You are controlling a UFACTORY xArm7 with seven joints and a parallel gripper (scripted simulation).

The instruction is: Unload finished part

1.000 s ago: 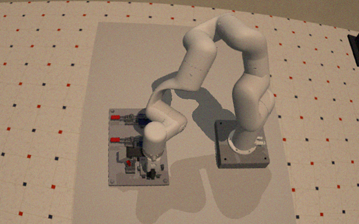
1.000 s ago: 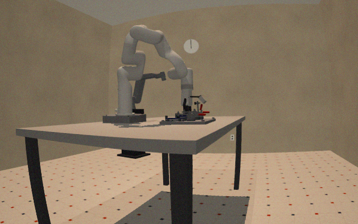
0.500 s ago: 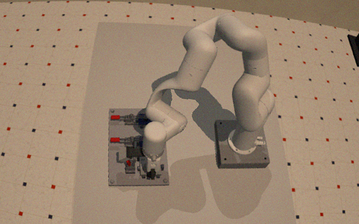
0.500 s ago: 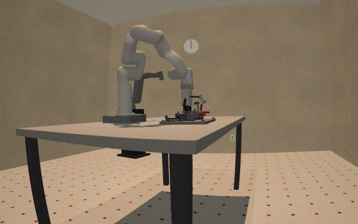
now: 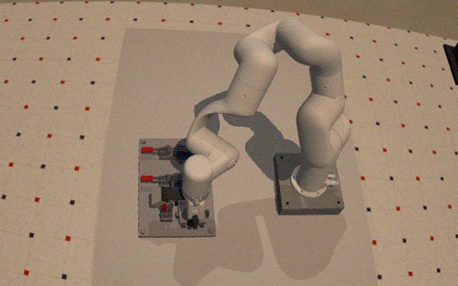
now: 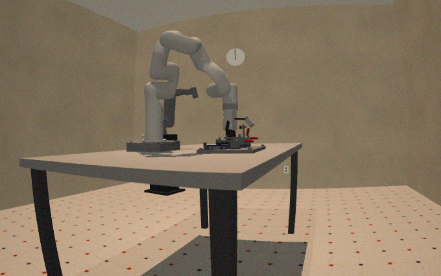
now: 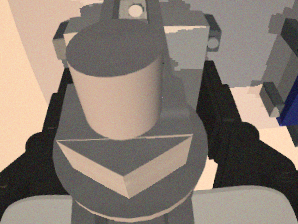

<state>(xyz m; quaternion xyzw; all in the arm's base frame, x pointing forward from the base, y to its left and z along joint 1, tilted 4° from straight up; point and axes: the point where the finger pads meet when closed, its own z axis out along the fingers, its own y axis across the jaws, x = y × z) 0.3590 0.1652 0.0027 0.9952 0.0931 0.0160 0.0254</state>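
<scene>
Right now the grey fixture plate is 7 cm ahead of my hand, 10 cm to the right of it and 4 cm below it. Round my hand: grey finished part (1 cm behind, 1 cm below).
</scene>
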